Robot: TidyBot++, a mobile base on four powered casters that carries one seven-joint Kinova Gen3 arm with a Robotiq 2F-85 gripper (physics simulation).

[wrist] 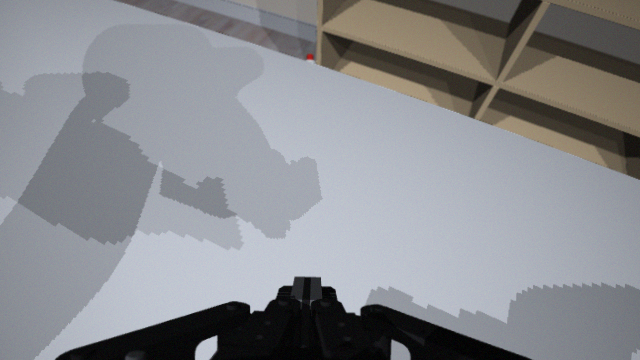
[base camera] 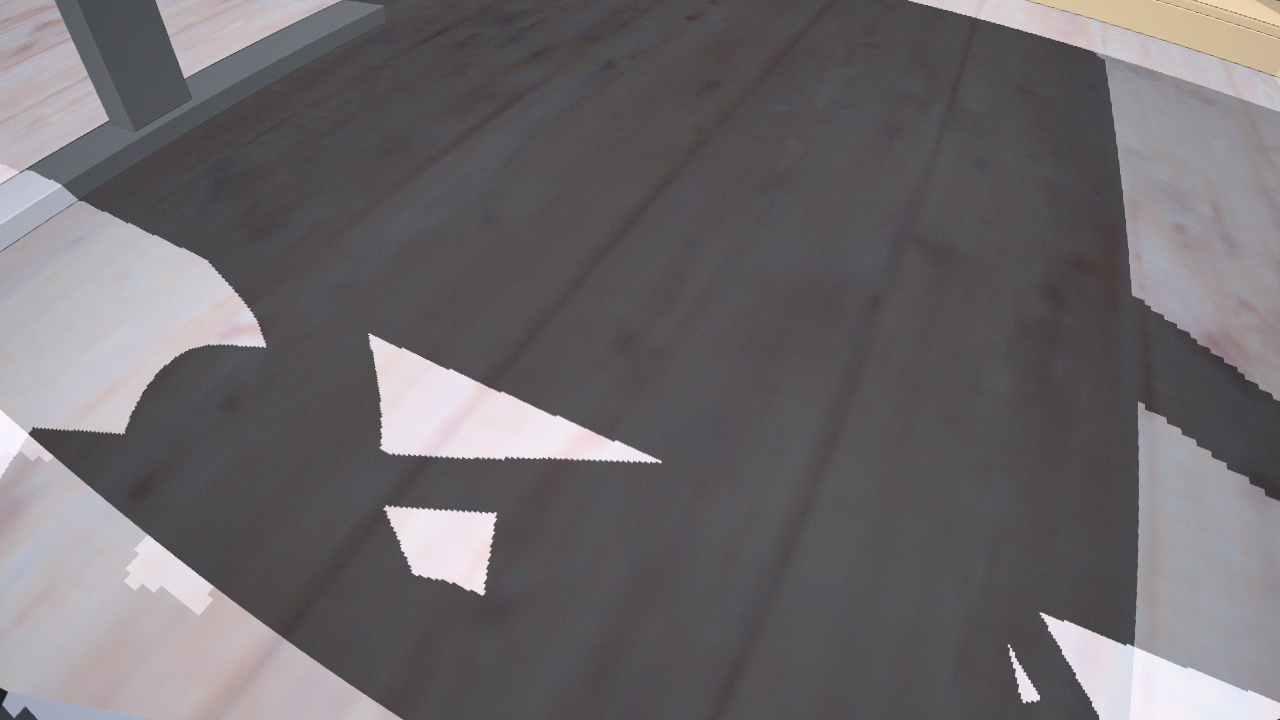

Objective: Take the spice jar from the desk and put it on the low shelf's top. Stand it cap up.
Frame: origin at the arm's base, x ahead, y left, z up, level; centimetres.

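Seen in the pictures: gripper, fingertip midpoint: (wrist: 307,295).
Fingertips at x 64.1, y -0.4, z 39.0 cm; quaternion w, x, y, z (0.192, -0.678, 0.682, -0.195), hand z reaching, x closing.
Pixels of each thing's top centre, then the offset from my fingertips to it. "pt": a spot on its surface instead. Level surfaces: height alone.
- spice jar, top centre: (wrist: 309,59) dx +84.0, dy +1.6, dz -47.5 cm
- desk, surface height: dz -6.6 cm
- grey upright leg, surface spot: (base camera: 129,62) pt dx +10.0, dy +54.3, dz -69.2 cm
- tan base piece, surface spot: (base camera: 1172,34) pt dx +56.7, dy -87.9, dz -77.2 cm
The spice jar (wrist: 310,57) shows very small in the wrist view, a red cap over a pale sliver at the far edge of the desk (wrist: 425,175), by the left end of the shelf. Most of its body is hidden or too small to tell, and whether it rests on the desk or beyond it is unclear. My gripper (wrist: 307,295) is shut with its fingertips together and nothing between them, over the desk and well apart from the jar. The tan low shelf (wrist: 497,84) stands past the desk's far edge; its top does not clearly show.
In the base camera view, a grey upright leg (base camera: 129,62) stands on a grey floor bar (base camera: 295,53) at the upper left. A tan base piece (base camera: 1172,34) shows at the upper right. Broad shadows lie over the floor and the desk.
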